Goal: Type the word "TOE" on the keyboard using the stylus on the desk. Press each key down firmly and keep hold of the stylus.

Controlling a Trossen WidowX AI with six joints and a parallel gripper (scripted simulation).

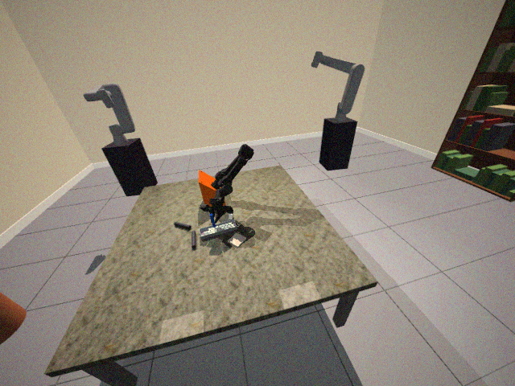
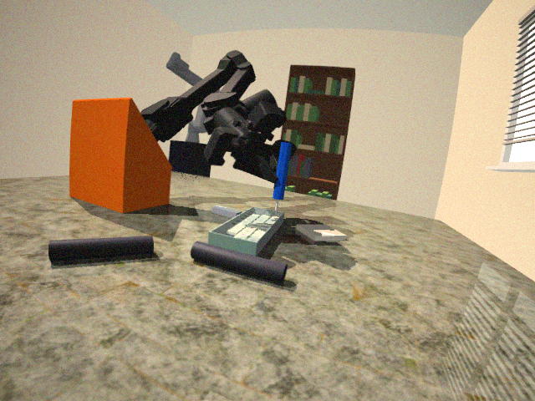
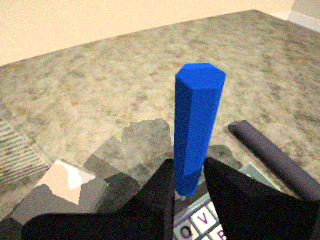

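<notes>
The white pad lies 5 cm ahead of my gripper tip, 12 cm to the left of it and 10 cm below it. The rest, counted from my gripper tip: stylus 2 cm below; then grey slab 16 cm behind, 8 cm to the left, 10 cm below.
</notes>
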